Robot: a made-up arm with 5 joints.
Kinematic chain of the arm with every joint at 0, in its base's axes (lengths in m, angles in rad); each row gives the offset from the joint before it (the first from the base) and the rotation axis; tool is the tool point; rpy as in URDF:
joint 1: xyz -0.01 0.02 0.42 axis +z
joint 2: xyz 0 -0.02 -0.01 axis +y
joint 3: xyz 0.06 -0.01 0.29 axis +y
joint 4: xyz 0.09 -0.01 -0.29 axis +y
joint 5: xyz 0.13 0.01 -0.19 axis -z
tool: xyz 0.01 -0.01 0 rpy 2.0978 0.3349 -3.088
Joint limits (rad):
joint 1: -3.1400..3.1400
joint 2: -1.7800..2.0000
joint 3: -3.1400..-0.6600
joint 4: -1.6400..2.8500
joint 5: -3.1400..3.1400
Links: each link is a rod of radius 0.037 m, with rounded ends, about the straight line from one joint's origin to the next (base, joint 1, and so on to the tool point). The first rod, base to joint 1, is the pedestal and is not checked.
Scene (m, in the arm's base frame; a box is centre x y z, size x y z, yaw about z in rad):
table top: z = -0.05
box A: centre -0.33 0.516 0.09 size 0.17 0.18 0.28 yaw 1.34
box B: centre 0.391 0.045 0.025 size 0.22 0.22 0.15 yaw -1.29
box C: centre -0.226 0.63 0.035 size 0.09 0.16 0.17 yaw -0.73
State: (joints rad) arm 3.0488 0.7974 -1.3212 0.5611 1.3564
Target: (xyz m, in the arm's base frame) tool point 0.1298 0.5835 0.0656
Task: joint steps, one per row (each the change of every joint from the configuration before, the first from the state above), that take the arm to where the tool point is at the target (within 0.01 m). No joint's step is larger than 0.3 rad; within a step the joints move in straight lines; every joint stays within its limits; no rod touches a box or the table.
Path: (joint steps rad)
1: -0.1683 -0.2827 0.0414 -0.2211 0.0919
2: -0.1684 -0.2827 0.0414 -0.2211 0.0920
3: -0.1683 -0.2828 0.0414 -0.2212 0.0919
4: -0.1684 -0.2827 0.0414 -0.2211 0.0919
5: -0.1950 0.2776 -0.0566 0.1597 -0.0803
6: -0.1950 0.2776 -0.0566 0.1596 -0.0803
7: -0.1951 0.2775 -0.0566 0.1597 -0.0803
8: -0.1950 0.2776 -0.0566 0.1596 -0.0804
9: -0.1950 0.2776 -0.0567 0.1596 -0.0803

